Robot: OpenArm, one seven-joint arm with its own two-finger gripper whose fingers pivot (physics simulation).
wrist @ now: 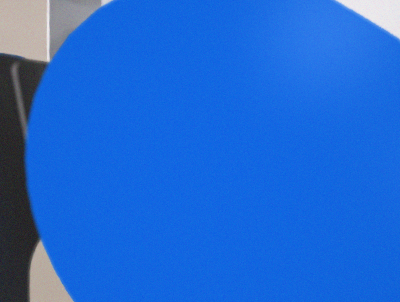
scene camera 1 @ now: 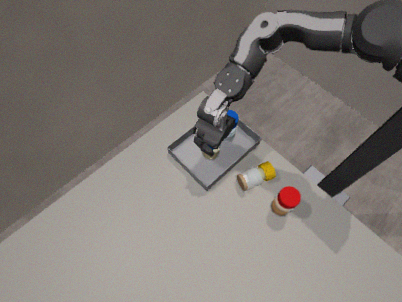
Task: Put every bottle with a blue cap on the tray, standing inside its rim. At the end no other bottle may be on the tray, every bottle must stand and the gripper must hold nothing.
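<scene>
There is a yellow-capped bottle in scene camera 1 (255, 176), and I can see it there. In the wrist view the bottle is out of frame.
</scene>
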